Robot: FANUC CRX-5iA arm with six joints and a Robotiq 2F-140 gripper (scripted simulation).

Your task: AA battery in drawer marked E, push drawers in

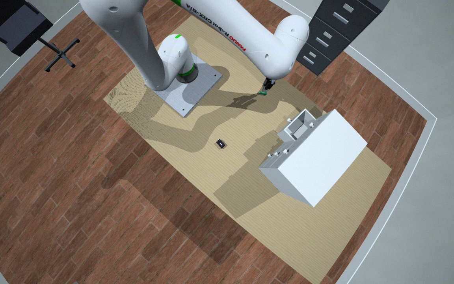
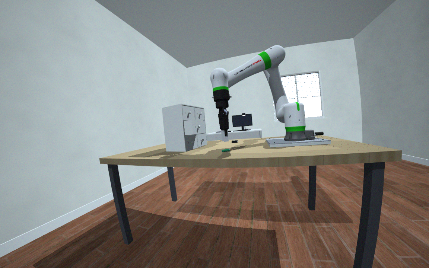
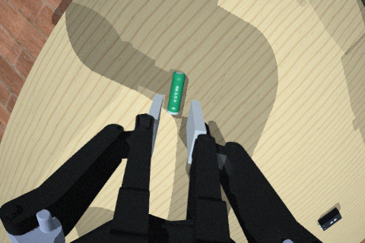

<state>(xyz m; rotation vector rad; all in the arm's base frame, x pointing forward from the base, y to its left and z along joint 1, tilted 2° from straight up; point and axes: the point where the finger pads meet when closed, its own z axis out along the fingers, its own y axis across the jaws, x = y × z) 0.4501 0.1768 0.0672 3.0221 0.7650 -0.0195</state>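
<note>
My gripper is now 9 cm above the green AA battery. Round my hand: black block 2 cm behind, 40 cm to the right, 9 cm below.
</note>
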